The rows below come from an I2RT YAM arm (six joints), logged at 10 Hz.
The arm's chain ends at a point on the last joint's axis. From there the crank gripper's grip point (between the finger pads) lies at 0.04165 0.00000 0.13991 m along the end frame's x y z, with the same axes.
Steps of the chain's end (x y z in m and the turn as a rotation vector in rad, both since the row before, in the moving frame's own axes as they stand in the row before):
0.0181, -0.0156, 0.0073, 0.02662, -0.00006, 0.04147
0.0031, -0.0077, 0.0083, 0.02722, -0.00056, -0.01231
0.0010, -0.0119, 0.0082, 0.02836, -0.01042, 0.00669
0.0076, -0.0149, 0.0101, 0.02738, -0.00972, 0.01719
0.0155, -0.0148, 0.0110, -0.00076, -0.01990, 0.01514
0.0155, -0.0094, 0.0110, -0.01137, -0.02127, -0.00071
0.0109, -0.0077, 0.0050, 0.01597, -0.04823, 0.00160
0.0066, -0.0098, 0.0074, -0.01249, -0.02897, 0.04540
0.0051, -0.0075, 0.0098, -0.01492, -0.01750, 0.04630
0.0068, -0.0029, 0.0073, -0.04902, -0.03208, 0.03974
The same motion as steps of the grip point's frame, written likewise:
0.0181, -0.0176, 0.0073, 0.02662, -0.00006, 0.04147
0.0030, -0.0120, 0.0083, 0.02722, -0.00056, -0.01231
-0.0004, -0.0156, 0.0086, 0.02836, -0.01042, 0.00669
0.0063, -0.0180, 0.0105, 0.02738, -0.00972, 0.01719
0.0127, -0.0141, 0.0118, -0.00076, -0.01990, 0.01514
0.0125, -0.0078, 0.0118, -0.01137, -0.02127, -0.00071
0.0041, -0.0099, 0.0068, 0.01597, -0.04823, 0.00160
0.0024, -0.0062, 0.0085, -0.01249, -0.02897, 0.04540
0.0026, -0.0035, 0.0105, -0.01492, -0.01750, 0.04630
0.0021, 0.0056, 0.0084, -0.04902, -0.03208, 0.03974

